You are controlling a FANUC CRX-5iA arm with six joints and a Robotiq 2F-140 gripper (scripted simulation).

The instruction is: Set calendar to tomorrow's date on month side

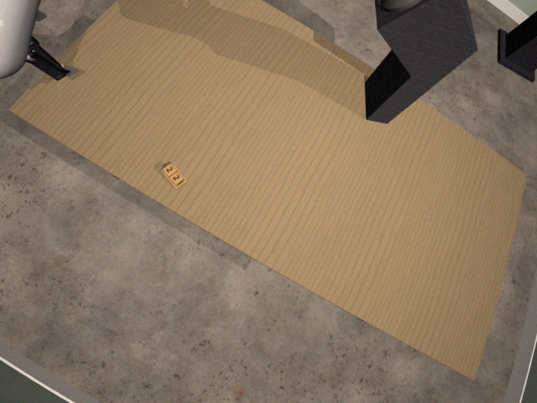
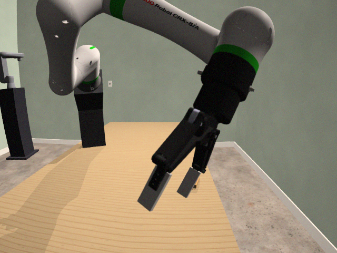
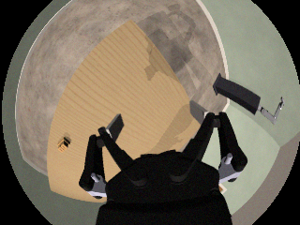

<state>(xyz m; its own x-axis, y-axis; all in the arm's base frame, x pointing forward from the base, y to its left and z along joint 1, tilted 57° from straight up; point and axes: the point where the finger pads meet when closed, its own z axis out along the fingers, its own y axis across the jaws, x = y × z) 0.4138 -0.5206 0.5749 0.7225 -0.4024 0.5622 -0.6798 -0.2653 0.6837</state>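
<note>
My gripper is now 17 cm short of the wooden tray, 37 cm to the right of it and 21 cm above it.
</note>
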